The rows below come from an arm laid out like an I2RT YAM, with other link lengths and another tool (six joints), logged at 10 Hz.
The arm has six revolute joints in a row. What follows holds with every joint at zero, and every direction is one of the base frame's. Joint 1 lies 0.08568 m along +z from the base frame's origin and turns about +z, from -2.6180 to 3.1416 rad. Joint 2 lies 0.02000 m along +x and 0.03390 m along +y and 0.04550 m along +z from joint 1 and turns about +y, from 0.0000 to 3.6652 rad. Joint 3 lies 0.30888 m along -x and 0.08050 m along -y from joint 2 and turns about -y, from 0.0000 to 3.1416 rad. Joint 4 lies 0.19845 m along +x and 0.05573 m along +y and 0.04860 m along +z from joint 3 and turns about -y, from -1.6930 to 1.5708 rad. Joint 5 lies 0.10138 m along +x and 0.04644 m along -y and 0.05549 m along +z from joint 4 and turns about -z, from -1.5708 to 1.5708 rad. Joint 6 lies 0.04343 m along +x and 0.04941 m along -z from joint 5 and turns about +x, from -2.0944 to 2.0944 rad. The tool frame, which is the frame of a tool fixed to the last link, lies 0.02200 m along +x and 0.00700 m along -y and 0.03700 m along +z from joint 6; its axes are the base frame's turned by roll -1.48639, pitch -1.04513 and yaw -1.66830 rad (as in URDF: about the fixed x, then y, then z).
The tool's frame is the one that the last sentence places.
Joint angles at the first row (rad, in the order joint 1, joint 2, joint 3, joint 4, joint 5, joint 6):
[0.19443, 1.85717, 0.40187, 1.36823, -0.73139, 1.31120]
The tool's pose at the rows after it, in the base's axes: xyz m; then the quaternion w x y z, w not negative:
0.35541, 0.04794, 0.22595, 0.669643, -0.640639, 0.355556, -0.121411
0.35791, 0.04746, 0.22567, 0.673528, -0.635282, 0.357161, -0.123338
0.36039, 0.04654, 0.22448, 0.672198, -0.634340, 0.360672, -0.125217
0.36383, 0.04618, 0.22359, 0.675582, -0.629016, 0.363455, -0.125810
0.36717, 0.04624, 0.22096, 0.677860, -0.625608, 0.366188, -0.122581
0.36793, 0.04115, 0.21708, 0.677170, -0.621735, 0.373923, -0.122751
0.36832, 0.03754, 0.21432, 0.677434, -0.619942, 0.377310, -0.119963
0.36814, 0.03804, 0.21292, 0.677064, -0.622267, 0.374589, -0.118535
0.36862, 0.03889, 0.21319, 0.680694, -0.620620, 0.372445, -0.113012
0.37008, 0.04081, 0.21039, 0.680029, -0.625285, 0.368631, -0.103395
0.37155, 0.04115, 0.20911, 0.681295, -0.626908, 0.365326, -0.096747
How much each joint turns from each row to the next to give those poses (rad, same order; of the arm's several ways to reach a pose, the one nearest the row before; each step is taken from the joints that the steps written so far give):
[-0.00114, 0.03119, 0.00618, 0.03383, -0.00490, 0.01375]
[-0.00150, 0.01670, 0.00314, 0.02948, 0.00527, 0.01417]
[-0.00272, 0.00692, 0.00812, -0.00434, 0.00529, 0.00005]
[-0.00168, 0.01843, 0.00769, 0.02401, 0.00495, 0.01557]
[-0.00177, 0.02130, 0.00709, 0.02091, -0.00134, 0.01498]
[-0.01426, 0.01623, -0.00636, 0.02083, -0.00170, 0.01032]
[-0.01191, 0.01206, -0.00414, 0.01546, -0.01051, 0.00847]
[0.00007, 0.00565, -0.00240, 0.00530, -0.00673, -0.00493]
[0.00003, 0.00599, 0.00142, 0.01454, -0.01022, 0.01352]
[0.00037, 0.00930, 0.00684, -0.00633, -0.02077, -0.00067]
[-0.00326, 0.00852, 0.00617, 0.00288, -0.01808, 0.00446]

